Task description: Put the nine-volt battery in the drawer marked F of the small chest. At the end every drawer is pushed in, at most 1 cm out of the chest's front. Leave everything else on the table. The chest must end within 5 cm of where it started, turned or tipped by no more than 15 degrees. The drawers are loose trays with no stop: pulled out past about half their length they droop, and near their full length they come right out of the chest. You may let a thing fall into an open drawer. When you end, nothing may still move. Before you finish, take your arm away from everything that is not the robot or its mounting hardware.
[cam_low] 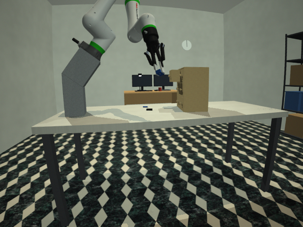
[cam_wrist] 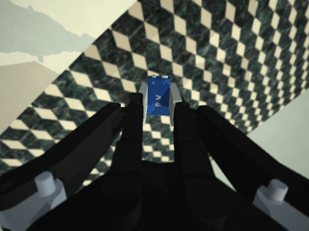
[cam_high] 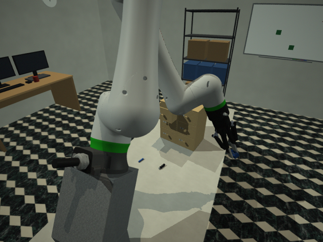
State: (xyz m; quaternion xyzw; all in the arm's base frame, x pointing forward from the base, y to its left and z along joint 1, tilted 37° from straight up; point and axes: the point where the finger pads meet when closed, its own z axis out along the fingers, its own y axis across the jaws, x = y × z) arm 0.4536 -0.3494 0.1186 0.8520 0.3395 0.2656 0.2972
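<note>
My gripper is now 1 cm short of the blue nine-volt battery and 2 cm above it. From my hand the other things lie so: black cylinder (3 cm behind, 38 cm to the left, 29 cm below); then blue cylinder (6 cm behind, 53 cm to the left, 29 cm below).
</note>
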